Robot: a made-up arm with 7 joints. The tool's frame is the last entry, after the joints.
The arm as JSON. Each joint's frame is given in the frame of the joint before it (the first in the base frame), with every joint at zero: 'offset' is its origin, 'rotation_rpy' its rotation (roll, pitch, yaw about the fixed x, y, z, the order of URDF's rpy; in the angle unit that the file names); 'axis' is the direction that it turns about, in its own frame. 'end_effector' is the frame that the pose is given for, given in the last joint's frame.
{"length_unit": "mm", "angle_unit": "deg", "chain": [
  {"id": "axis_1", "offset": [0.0, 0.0, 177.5], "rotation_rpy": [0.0, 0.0, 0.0], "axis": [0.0, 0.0, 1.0]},
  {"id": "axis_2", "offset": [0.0, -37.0, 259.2], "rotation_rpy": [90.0, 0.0, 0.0], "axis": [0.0, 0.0, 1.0]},
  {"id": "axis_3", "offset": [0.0, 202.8, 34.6], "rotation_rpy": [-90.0, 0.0, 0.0], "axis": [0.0, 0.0, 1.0]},
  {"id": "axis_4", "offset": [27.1, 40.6, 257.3], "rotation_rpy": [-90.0, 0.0, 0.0], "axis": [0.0, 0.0, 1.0]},
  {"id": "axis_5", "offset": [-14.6, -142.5, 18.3], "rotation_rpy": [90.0, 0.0, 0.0], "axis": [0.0, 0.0, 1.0]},
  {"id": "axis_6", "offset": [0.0, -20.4, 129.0], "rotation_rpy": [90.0, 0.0, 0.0], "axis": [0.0, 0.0, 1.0]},
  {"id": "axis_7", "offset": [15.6, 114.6, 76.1], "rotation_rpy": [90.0, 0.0, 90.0], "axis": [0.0, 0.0, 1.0]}
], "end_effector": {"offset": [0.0, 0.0, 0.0], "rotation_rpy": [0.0, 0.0, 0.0]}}
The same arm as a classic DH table. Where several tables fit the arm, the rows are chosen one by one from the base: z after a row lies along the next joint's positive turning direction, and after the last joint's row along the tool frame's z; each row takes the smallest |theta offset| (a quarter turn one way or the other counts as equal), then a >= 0, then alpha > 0; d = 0 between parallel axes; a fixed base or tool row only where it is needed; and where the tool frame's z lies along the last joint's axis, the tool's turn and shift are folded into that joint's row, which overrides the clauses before.
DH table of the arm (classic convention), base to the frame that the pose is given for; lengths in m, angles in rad. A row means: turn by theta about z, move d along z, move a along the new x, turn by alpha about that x. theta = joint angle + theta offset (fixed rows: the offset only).
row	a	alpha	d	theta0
axis_1	0	1.5708	0.4367	0
axis_2	0	-1.5708	0.0716	0
axis_3	0.0271	-1.5708	0.4601	0
axis_4	-0.0146	1.5708	0.0589	0
axis_5	0	1.5708	0.2715	0
axis_6	0.1146	1.5708	0.0965	1.5708
axis_7	0	0	0.0156	0

